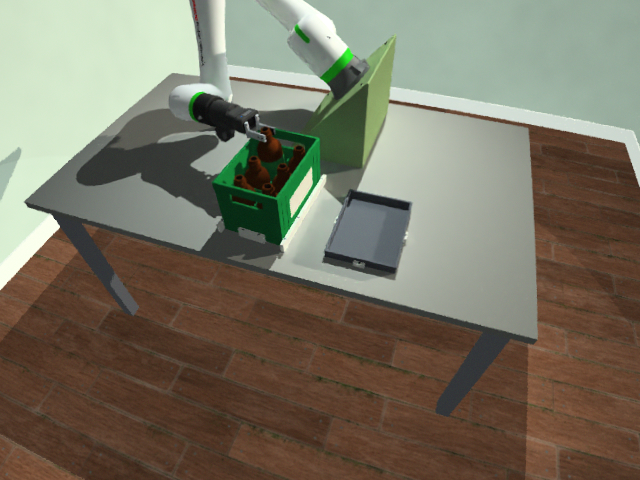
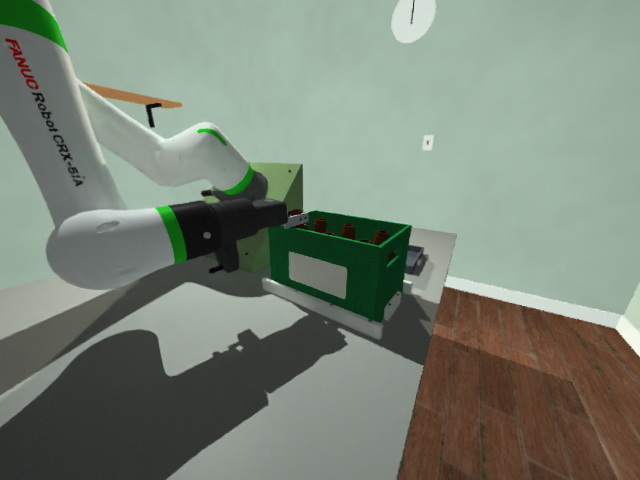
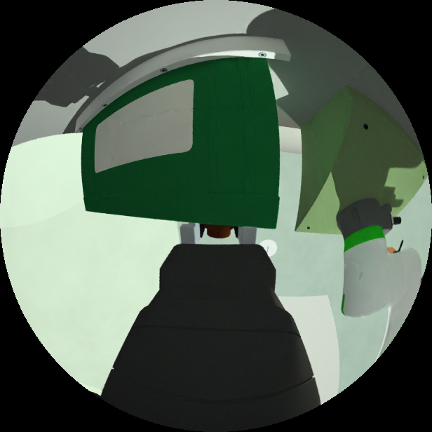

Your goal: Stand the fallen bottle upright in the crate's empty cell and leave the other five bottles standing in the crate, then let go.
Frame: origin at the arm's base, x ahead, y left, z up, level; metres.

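Seen in the pictures: gripper, between the fingertips: (image 1: pixel 270 135) (image 2: pixel 301 215); arm's base, origin of its link: (image 1: pixel 352 83) (image 2: pixel 249 191).
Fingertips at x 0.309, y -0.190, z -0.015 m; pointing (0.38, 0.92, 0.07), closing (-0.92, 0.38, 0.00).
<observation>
Offsets run from my fingertips to a thing's top centre.
The green crate @[dx +0.087, dy +0.020, dz -0.015 m] (image 1: pixel 248 222) (image 2: pixel 361 281) (image 3: pixel 235 155) stands upright on the table. My gripper (image 1: pixel 267 134) (image 2: pixel 298 219) (image 3: pixel 219 217) reaches in level over the crate's top edge and is shut on the neck of a brown bottle @[dx -0.007, dy -0.009, dz +0.014 m] (image 1: pixel 269 150) (image 2: pixel 296 211) (image 3: pixel 218 230). That bottle is upright in the crate's back corner cell, its mouth near rim height. Its base is hidden, so I cannot tell whether it touches the crate floor. The other five bottles stand upright in their cells, among them one bottle (image 1: pixel 253 171) (image 2: pixel 347 230) and another @[dx +0.010, dy +0.085, dz -0.027 m] (image 1: pixel 298 155) (image 2: pixel 320 225).
White rails (image 1: pixel 306 210) (image 2: pixel 323 308) edge the crate's foot. A grey tray (image 1: pixel 367 227) (image 2: pixel 415 258) lies beside the crate. A green wedge-shaped mount (image 1: pixel 378 116) (image 2: pixel 289 184) (image 3: pixel 320 200) carries my arm's base close behind the crate. The table's front edge lies close to the crate.
</observation>
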